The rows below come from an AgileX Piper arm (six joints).
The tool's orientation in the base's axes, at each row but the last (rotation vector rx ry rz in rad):
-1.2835, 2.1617, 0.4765
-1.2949, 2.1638, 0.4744
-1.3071, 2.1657, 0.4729
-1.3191, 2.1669, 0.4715
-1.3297, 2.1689, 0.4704
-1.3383, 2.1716, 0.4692
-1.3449, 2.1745, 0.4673
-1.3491, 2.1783, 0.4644
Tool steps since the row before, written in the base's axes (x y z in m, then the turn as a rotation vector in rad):
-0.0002, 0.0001, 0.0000, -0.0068, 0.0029, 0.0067
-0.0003, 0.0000, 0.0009, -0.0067, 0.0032, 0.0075
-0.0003, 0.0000, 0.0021, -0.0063, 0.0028, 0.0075
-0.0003, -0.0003, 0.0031, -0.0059, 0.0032, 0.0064
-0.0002, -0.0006, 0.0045, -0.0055, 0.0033, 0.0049
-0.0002, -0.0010, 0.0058, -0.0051, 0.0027, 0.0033
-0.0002, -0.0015, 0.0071, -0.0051, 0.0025, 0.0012
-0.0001, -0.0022, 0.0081, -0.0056, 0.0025, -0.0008
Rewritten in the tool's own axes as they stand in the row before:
0.0000, 0.0002, 0.0000, -0.0037, 0.0074, -0.0055
-0.0005, 0.0003, -0.0008, -0.0044, 0.0075, -0.0059
-0.0012, 0.0003, -0.0017, -0.0043, 0.0070, -0.0061
-0.0016, 0.0002, -0.0027, -0.0040, 0.0068, -0.0049
-0.0023, 0.0000, -0.0039, -0.0033, 0.0065, -0.0035
-0.0028, -0.0002, -0.0052, -0.0021, 0.0058, -0.0025
-0.0032, -0.0004, -0.0065, -0.0007, 0.0057, -0.0009
-0.0033, -0.0008, -0.0077, 0.0007, 0.0061, 0.0006

